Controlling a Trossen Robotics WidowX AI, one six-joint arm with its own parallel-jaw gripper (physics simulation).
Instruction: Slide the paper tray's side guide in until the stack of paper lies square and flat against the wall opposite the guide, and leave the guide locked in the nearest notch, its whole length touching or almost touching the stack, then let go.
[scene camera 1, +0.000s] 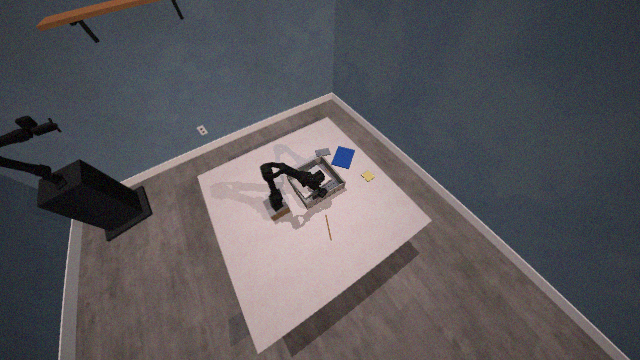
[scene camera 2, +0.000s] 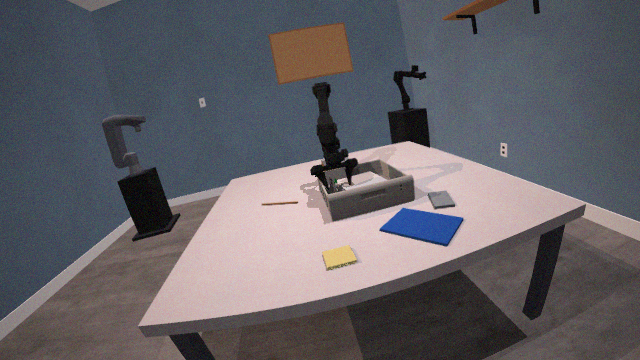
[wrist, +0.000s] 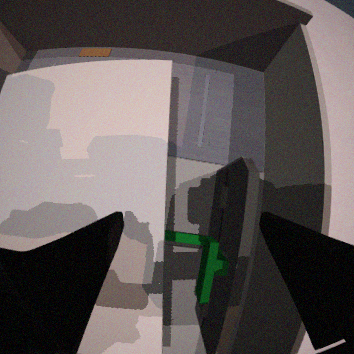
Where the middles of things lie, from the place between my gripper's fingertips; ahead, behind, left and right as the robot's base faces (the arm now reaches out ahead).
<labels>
Right now my hand is 20 mm past the side guide (wrist: 225, 250), 10 mm to the left of it and 10 mm above it. The rest, counted from my hand: blue book (scene camera 2: 435, 228): 370 mm ahead, 120 mm to the left, 50 mm below; white paper stack (wrist: 91, 138): 100 mm to the left, 20 mm below.
</labels>
